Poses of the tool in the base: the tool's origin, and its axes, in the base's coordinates. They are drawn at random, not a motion.
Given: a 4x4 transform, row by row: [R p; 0 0 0 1], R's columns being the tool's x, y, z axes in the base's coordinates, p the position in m. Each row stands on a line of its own.
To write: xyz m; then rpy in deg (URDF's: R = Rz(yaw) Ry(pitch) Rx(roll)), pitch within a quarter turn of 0, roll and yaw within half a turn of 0. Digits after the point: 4 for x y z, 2 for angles.
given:
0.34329 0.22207 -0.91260 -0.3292
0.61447 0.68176 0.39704 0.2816
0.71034 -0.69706 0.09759 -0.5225
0 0 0 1
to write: -0.3292 0.2816 -0.5225 -82.03 -45.26 60.81
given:
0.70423 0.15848 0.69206 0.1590
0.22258 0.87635 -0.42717 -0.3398
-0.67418 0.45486 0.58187 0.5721
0 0 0 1
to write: 0.1590 -0.3398 0.5721 38.02 42.39 17.54
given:
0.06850 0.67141 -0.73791 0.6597
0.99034 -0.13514 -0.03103 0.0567
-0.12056 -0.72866 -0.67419 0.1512
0 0 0 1
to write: 0.6597 0.0567 0.1512 -132.78 6.92 86.04
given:
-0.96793 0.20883 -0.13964 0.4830
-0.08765 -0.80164 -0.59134 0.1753
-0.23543 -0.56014 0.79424 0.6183
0 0 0 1
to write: 0.4830 0.1753 0.6183 -35.19 13.62 -174.83
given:
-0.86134 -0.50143 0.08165 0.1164
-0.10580 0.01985 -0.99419 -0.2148
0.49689 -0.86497 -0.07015 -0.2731
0 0 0 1
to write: 0.1164 -0.2148 -0.2731 -94.64 -29.79 -173.00
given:
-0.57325 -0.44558 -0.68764 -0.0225
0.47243 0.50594 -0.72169 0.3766
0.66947 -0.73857 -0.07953 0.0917
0 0 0 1
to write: -0.0225 0.3766 0.0917 -96.15 -42.03 140.51
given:
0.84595 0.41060 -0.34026 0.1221
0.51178 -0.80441 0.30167 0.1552
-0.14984 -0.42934 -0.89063 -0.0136
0 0 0 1
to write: 0.1221 0.1552 -0.0136 -154.26 8.62 31.17
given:
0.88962 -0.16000 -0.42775 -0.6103
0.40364 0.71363 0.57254 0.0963
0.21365 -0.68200 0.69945 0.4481
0 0 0 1
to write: -0.6103 0.0963 0.4481 -44.28 -12.34 24.40
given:
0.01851 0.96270 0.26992 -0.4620
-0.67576 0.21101 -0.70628 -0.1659
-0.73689 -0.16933 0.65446 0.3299
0 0 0 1
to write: -0.4620 -0.1659 0.3299 -14.51 47.47 -88.43
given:
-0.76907 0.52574 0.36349 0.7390
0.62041 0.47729 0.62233 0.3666
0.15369 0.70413 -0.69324 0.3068
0 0 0 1
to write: 0.7390 0.3666 0.3068 134.55 -8.84 141.11
